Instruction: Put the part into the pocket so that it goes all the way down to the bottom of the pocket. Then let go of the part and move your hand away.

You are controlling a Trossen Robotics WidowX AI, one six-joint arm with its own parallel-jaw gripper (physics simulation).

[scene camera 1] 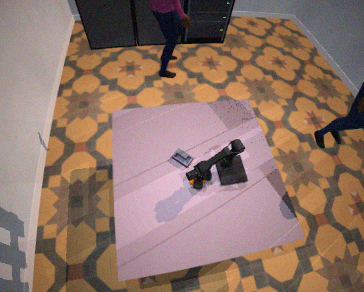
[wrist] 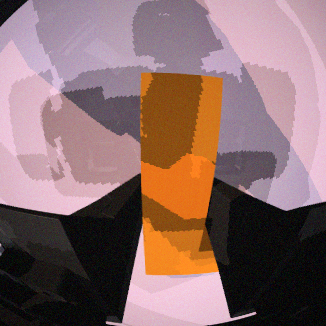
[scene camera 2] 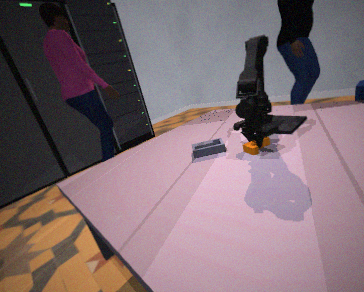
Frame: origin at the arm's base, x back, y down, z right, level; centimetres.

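Seen in the pictures: gripper, between the fingertips: [scene camera 1: 197,179] [wrist: 171,180]; arm's base, origin of its link: [scene camera 1: 224,163].
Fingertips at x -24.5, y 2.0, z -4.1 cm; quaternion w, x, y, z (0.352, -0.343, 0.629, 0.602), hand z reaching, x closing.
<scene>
Offsets run from my fingertips to a thing's middle. Level surfaces: height alone.
The orange part @(dx -0.9, dy -1.1, dz -1.2 cm) [scene camera 1: 192,182] [scene camera 2: 251,148] [wrist: 180,125] is between the two black fingers, low over the pink table top; whether it touches the top I cannot tell. In the wrist view its long bar runs up and down the picture, and its short foot cannot be made out. My gripper [scene camera 1: 199,183] [scene camera 2: 258,142] [wrist: 171,180] is shut on the part, one finger on each side of the bar. The grey block with the pocket @(dx -4.7, dy -1.5, dz +20.0 cm) [scene camera 1: 188,162] [scene camera 2: 209,151] stands apart from the gripper, up and left of it in scene camera 1 and left in scene camera 2.
The pink table top @(dy +0.4 cm) [scene camera 1: 145,130] [scene camera 2: 150,190] carries the arm's dark base plate [scene camera 1: 232,175] [scene camera 2: 290,124], on the far side of the gripper in scene camera 2. Shadows of the arm fall across the table. People and dark server cabinets [scene camera 1: 107,25] [scene camera 2: 30,100] stand beyond its edges.
</scene>
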